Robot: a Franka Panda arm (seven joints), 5 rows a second.
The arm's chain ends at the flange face. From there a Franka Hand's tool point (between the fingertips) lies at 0.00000 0.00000 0.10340 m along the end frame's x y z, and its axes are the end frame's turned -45 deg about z.
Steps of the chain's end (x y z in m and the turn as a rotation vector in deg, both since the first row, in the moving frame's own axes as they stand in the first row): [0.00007 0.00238 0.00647 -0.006 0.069 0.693]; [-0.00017 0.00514 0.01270 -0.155 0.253 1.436]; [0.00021 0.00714 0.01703 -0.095 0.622 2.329]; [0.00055 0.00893 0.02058 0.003 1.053 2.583]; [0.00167 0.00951 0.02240 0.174 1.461 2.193]
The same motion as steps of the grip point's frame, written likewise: [-0.00155 0.00183 0.00647 -0.053 0.045 0.693]; [-0.00364 0.00404 0.01270 -0.288 0.069 1.436]; [-0.00425 0.00613 0.01702 -0.507 0.373 2.329]; [-0.00461 0.00807 0.02056 -0.742 0.747 2.583]; [-0.00349 0.00959 0.02237 -0.910 1.156 2.193]
